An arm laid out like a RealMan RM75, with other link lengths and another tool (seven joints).
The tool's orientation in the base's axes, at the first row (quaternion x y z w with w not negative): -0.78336 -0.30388 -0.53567 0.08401
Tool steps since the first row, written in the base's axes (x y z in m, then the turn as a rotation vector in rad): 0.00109 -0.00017 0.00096 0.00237 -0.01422 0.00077; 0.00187 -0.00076 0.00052 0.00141 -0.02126 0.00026; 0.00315 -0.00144 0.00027 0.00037 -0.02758 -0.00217; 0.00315 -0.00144 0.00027 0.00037 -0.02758 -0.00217; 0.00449 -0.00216 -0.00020 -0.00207 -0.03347 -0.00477; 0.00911 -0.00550 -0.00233 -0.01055 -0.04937 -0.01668
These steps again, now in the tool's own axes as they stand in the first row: 0.00105 0.00094 0.00039 -0.00423 0.01288 -0.00495; 0.00062 0.00177 0.00091 -0.00764 0.01788 -0.00872; 0.00044 0.00299 0.00171 -0.01249 0.02189 -0.01142; 0.00044 0.00299 0.00171 -0.01249 0.02189 -0.01142; 0.00007 0.00423 0.00263 -0.01767 0.02472 -0.01497; -0.00200 0.00911 0.00563 -0.03646 0.03035 -0.02401
